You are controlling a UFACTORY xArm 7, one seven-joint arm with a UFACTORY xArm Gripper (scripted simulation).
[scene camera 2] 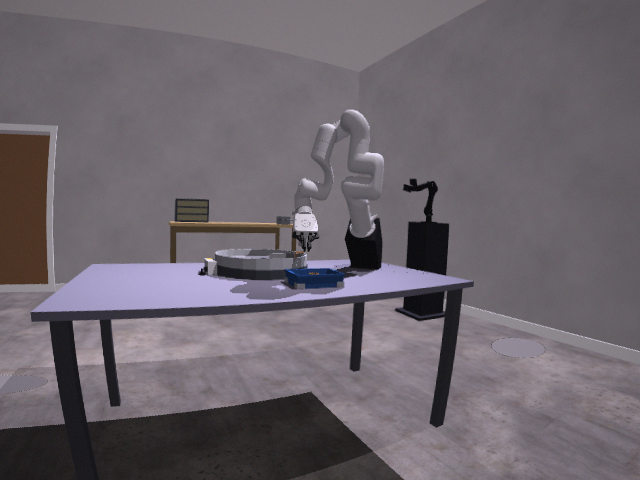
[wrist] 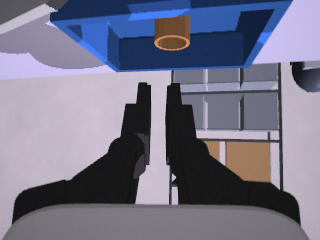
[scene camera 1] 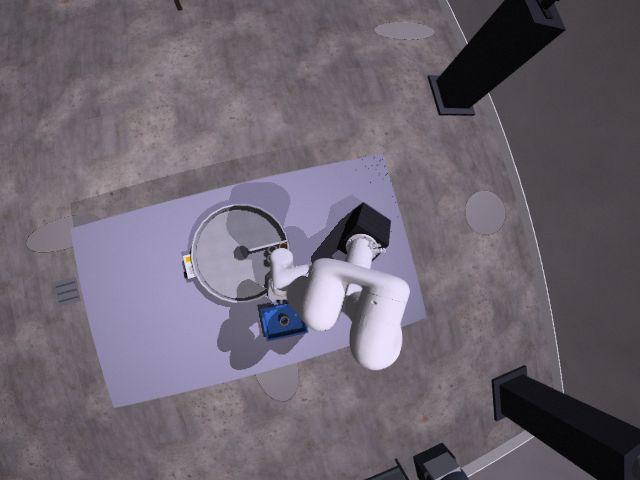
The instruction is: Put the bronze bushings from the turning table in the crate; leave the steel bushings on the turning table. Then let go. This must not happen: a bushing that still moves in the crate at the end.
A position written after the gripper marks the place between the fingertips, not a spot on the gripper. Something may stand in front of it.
In view: the gripper (scene camera 2: 306, 249), a bronze bushing (wrist: 171, 33) and a blue crate (scene camera 2: 327, 278).
The gripper also shows in the wrist view (wrist: 158, 100). The blue crate is seen too in the wrist view (wrist: 126, 43).
